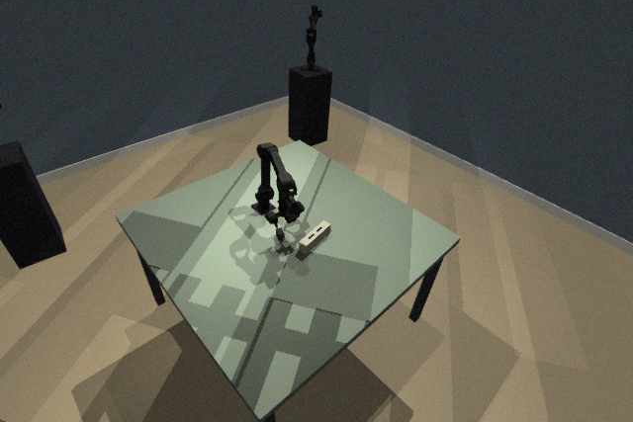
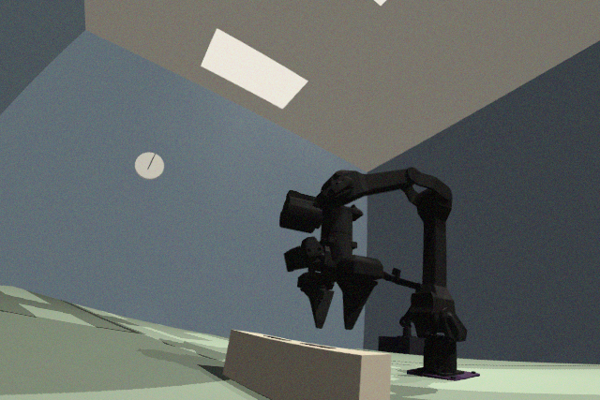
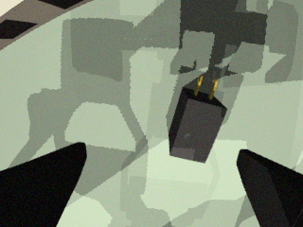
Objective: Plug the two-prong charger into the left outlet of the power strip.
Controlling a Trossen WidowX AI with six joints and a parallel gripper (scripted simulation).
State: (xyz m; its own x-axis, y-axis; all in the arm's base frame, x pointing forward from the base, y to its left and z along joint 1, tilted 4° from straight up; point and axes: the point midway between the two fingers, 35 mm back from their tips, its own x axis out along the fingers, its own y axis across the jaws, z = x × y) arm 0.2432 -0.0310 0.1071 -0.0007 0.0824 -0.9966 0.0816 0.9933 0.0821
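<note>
Now: gripper tip 50 mm above the black two-prong charger, 30 mm to the left of it and 10 mm short of it.
</note>
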